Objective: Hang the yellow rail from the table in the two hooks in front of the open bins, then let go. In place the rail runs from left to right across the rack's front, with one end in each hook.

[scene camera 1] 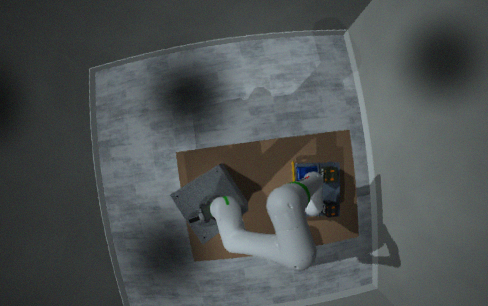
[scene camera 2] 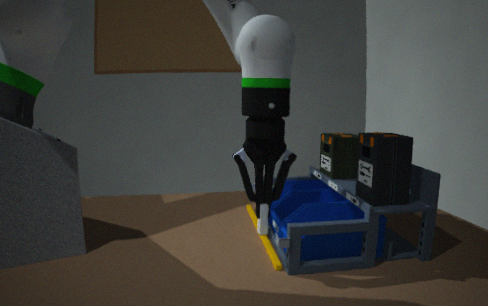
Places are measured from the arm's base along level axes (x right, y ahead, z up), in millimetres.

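Pixels of known places: gripper, between the fingertips: (scene camera 2: 262, 232).
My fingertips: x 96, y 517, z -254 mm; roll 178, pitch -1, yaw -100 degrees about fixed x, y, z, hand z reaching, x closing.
For each thing: its top centre in the pictures, then the offset to it from my fingertips. Level surfaces: height alone.
- yellow rail, centre of its top: (scene camera 2: 260, 228) (scene camera 1: 294, 186) dz +0, dx -26, dy +7 mm
- green case, centre of its top: (scene camera 2: 342, 134) (scene camera 1: 332, 175) dz +188, dx -66, dy +233 mm
- black case, centre of its top: (scene camera 2: 384, 133) (scene camera 1: 333, 210) dz +213, dx +157, dy +173 mm
- brown table, height of its surface: dz -10 mm
The yellow rail (scene camera 1: 293, 171) (scene camera 2: 272, 253) lies on the table, along the front foot of the grey rack (scene camera 1: 331, 192) (scene camera 2: 294, 252). The near hook (scene camera 2: 284, 243) sticks out from the rack's front, above the rail's near end. The far hook is hidden behind the gripper in the scene camera 2 view. My gripper (scene camera 2: 262, 231) points straight down in front of the bins, its fingertips together over the rail's middle stretch and covering a bit of it. It looks shut, with no rail visible between the fingers. The arm hides the gripper in the scene camera 1 view.
Open blue bins (scene camera 1: 306, 171) (scene camera 2: 320, 212) stand in the rack, right beside the fingers. A green case (scene camera 2: 336, 157) and a black case (scene camera 2: 385, 170) stand on its upper shelf. The arm's grey pedestal (scene camera 1: 192, 192) (scene camera 2: 40, 200) stands on the left of the brown table (scene camera 1: 265, 150) (scene camera 2: 165, 265).
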